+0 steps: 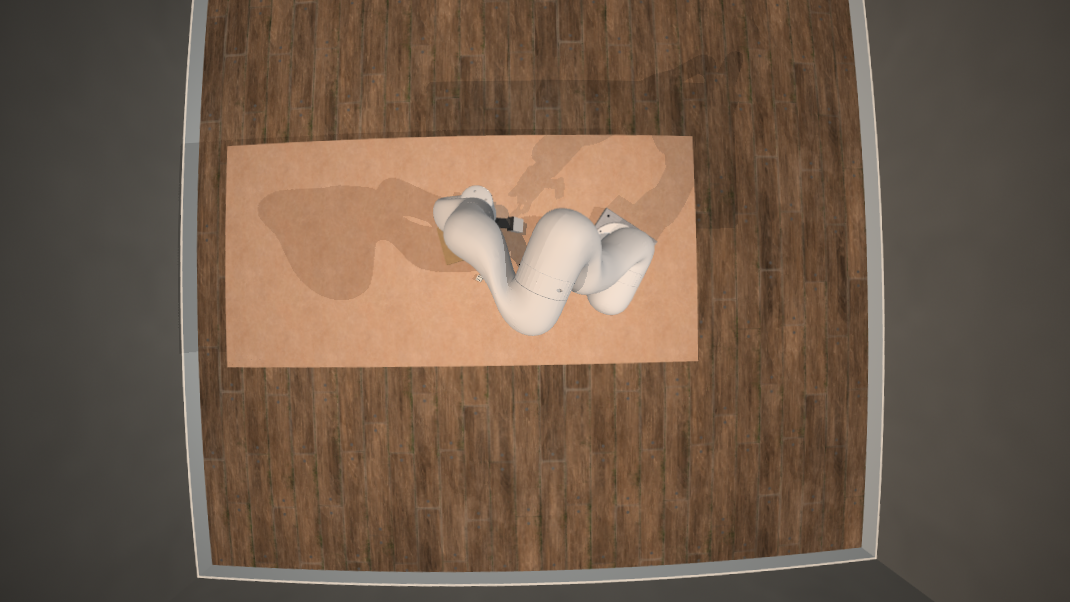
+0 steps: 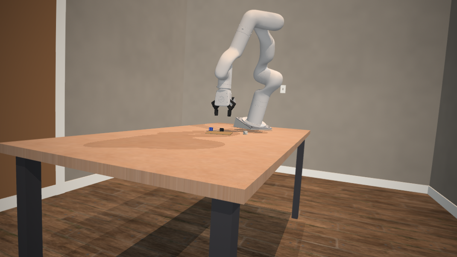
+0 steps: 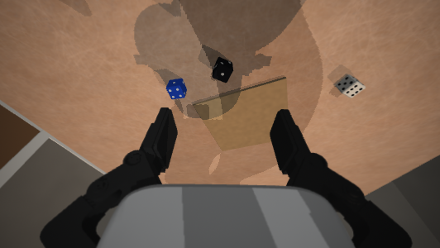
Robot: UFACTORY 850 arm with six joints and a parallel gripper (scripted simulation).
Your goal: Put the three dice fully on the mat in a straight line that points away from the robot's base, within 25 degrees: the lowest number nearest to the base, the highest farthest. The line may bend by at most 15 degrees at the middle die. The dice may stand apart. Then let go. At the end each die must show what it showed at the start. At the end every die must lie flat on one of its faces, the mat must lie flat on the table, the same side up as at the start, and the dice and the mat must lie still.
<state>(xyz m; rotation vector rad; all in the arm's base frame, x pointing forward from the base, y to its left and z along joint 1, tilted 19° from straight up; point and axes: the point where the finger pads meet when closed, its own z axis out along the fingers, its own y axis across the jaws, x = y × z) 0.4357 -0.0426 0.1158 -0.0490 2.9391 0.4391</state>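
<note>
The black die lies 100 mm below my hand. From my hand the other things lie so: blue die 100 mm below, 60 mm to the right, 30 mm ahead; then white die 170 mm to the left, 100 mm below, 10 mm ahead; then mat 100 mm below, 100 mm ahead, 50 mm to the left.
</note>
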